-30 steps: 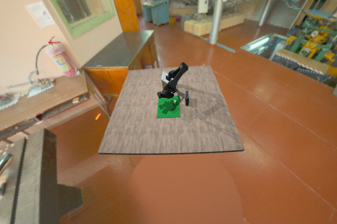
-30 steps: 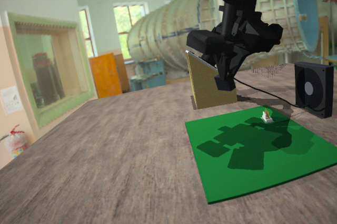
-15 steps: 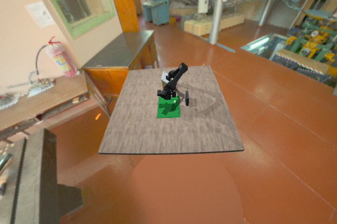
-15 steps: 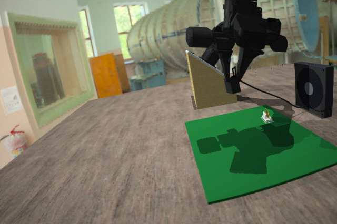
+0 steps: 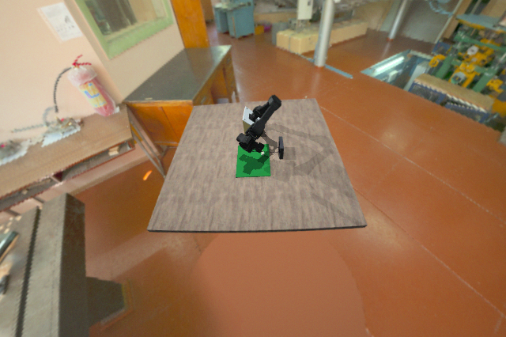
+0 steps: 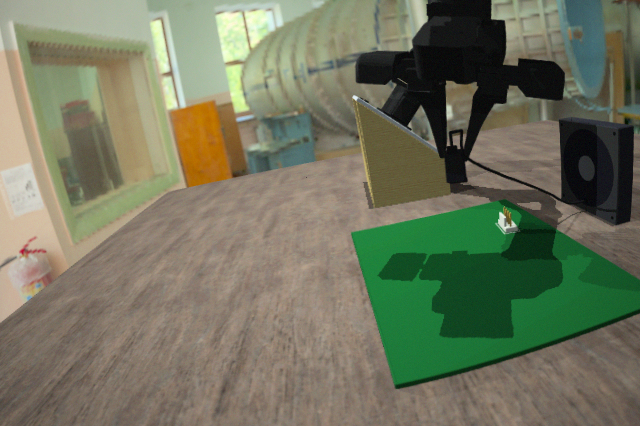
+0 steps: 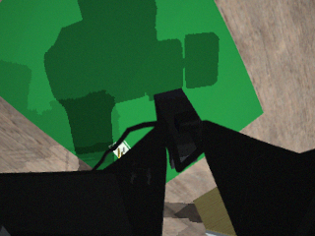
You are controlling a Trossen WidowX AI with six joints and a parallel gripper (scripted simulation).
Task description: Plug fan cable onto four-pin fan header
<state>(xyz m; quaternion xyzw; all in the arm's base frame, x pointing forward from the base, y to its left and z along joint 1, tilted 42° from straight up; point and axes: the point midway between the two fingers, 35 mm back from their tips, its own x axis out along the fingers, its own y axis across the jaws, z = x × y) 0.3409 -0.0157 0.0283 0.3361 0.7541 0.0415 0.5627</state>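
Now: gripper tip 1 cm to the right of the green board and 13 cm above it. Round my gripper tip: black fan (6 cm behind, 22 cm to the left, 6 cm below); fan header (6 cm behind, 8 cm to the left, 12 cm below); fan plug (1 cm behind, 1 cm below).
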